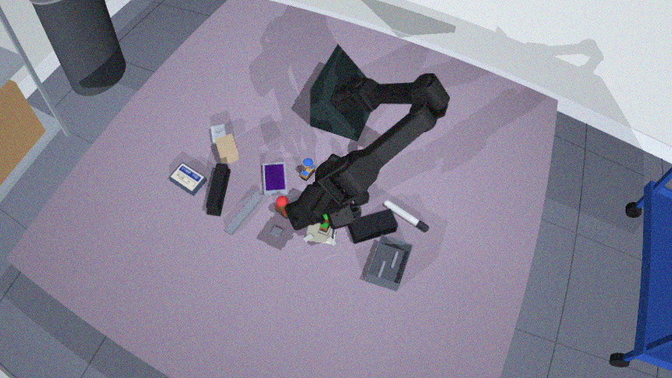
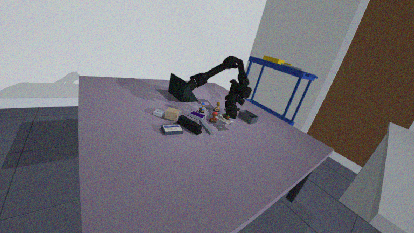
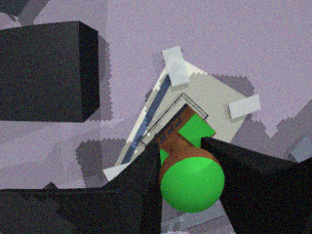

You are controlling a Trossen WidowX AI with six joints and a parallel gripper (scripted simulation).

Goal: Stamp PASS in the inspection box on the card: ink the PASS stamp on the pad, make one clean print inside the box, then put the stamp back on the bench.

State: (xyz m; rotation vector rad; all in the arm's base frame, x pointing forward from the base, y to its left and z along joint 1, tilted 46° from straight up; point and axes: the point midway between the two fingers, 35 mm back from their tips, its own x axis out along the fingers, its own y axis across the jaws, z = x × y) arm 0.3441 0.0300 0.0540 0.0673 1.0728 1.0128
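My gripper tip is now 30 mm above the white card and 10 mm to the left of it. The rest, counted from my gripper tip: yellow stamp 110 mm behind, 40 mm to the left, 10 mm below; red stamp 110 mm to the right, 10 mm below, 10 mm behind; green-knobbed stamp right at my gripper tip.
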